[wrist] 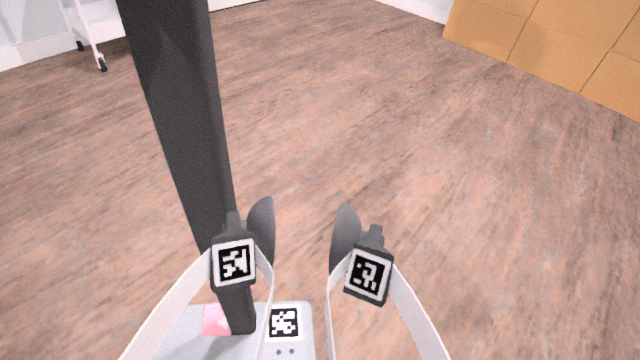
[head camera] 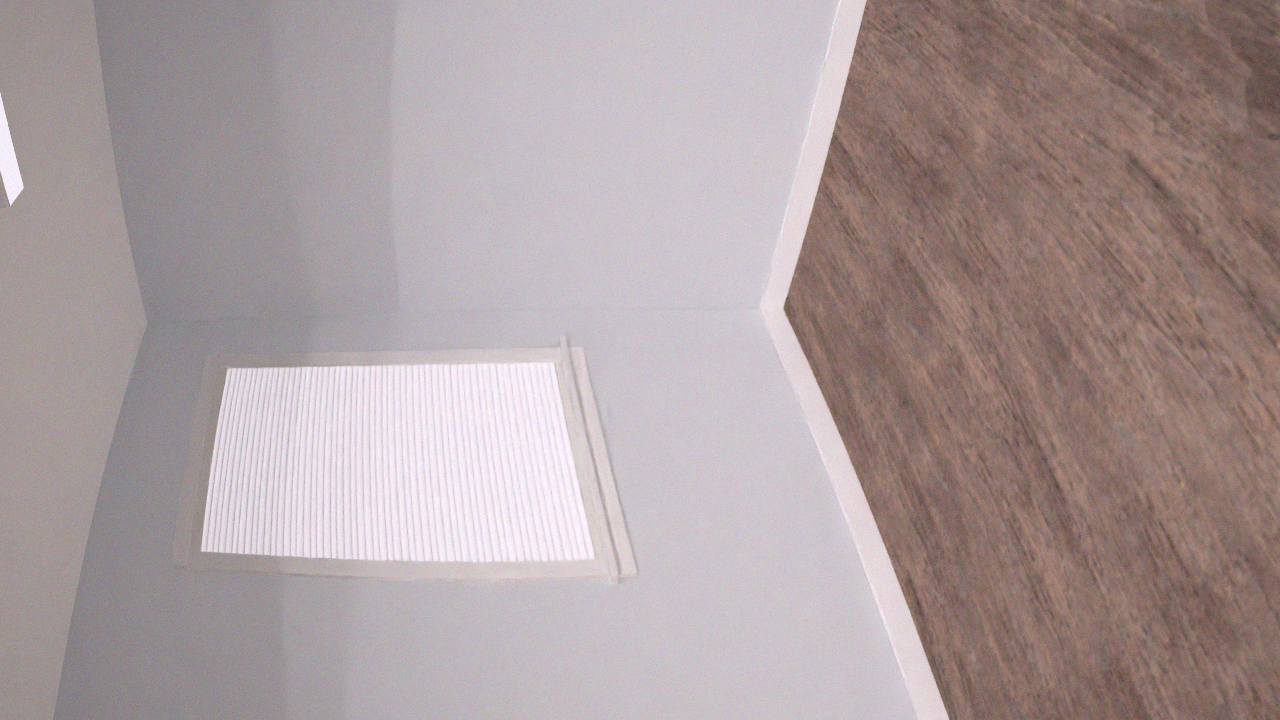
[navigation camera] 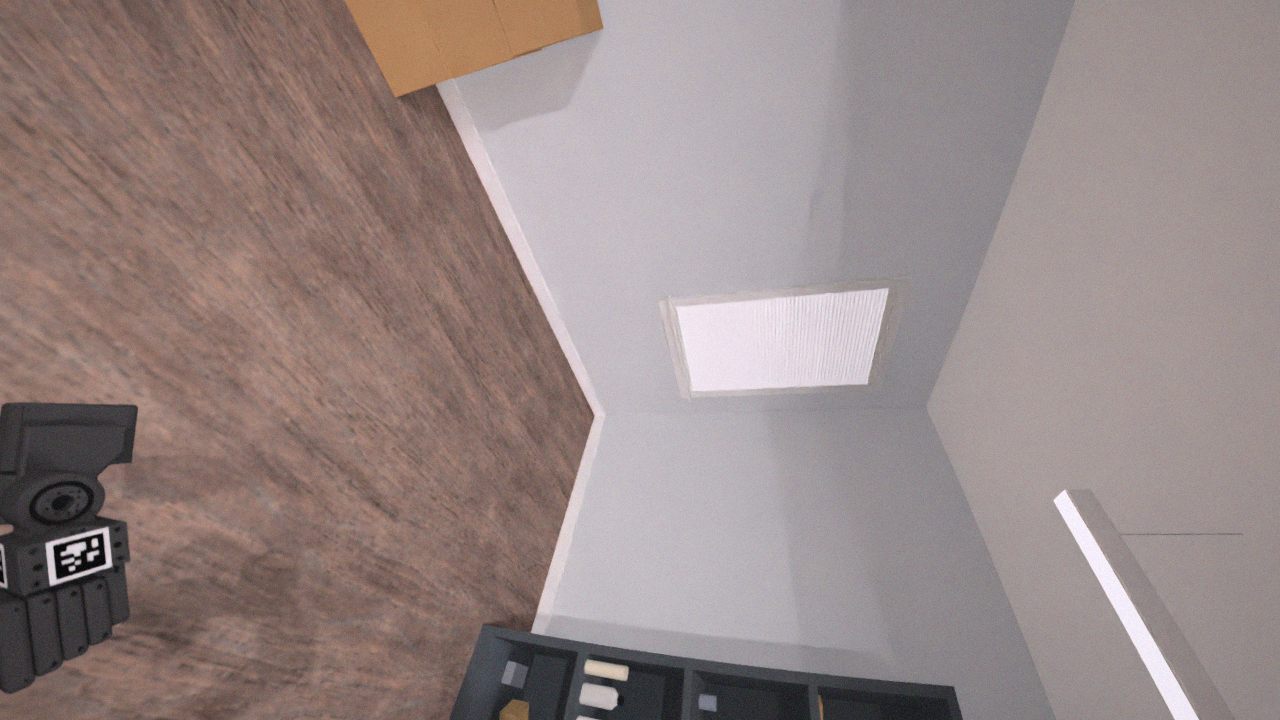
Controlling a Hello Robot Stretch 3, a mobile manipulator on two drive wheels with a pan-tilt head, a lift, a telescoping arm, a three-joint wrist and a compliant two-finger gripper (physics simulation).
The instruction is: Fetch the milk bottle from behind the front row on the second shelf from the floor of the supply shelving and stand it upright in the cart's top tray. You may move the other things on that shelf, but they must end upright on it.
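Places are measured from the robot's base along level axes (x down, y back, z left), in metres.
Pixels of known places: gripper, fingertip midpoint: [wrist: 304,224].
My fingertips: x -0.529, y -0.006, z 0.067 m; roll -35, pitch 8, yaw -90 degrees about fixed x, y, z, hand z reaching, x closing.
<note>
Behind a point stands the place of what it marks.
The dark supply shelving [navigation camera: 747,667] {z -1.489, x -1.200, y 1.130 m} is cut off at the bottom edge of the navigation view, which shows the room turned on its side. In its second compartment from the floor side lie in view a cream item [navigation camera: 605,669] {z -1.456, x -0.627, y 1.201 m}, a white bottle-like item [navigation camera: 597,695] {z -1.403, x -0.607, y 1.276 m} with a dark cap and part of another white item. I cannot tell whether any is the milk bottle. Part of a white cart [wrist: 92,38] {z 1.262, x -0.158, y 0.773 m} shows at the upper left of the wrist view; its top tray does not show. My gripper [wrist: 304,224] {z 0.067, x -0.529, y -0.006 m} is open and empty above the floor.
Cardboard boxes [navigation camera: 483,35] [wrist: 545,45] stand by the wall. A dark post [wrist: 180,125] rises beside the gripper above the pale base [wrist: 190,345] {z 0.100, x -0.160, y 0.147 m}. Dark robot parts [navigation camera: 67,546] {z -0.139, x -0.797, y 0.050 m} show at the navigation view's left edge. A white slatted panel [head camera: 393,461] {z -2.554, x -1.388, y -0.131 m} [navigation camera: 783,340] {z -2.534, x -1.473, y -0.153 m} is on the wall.
</note>
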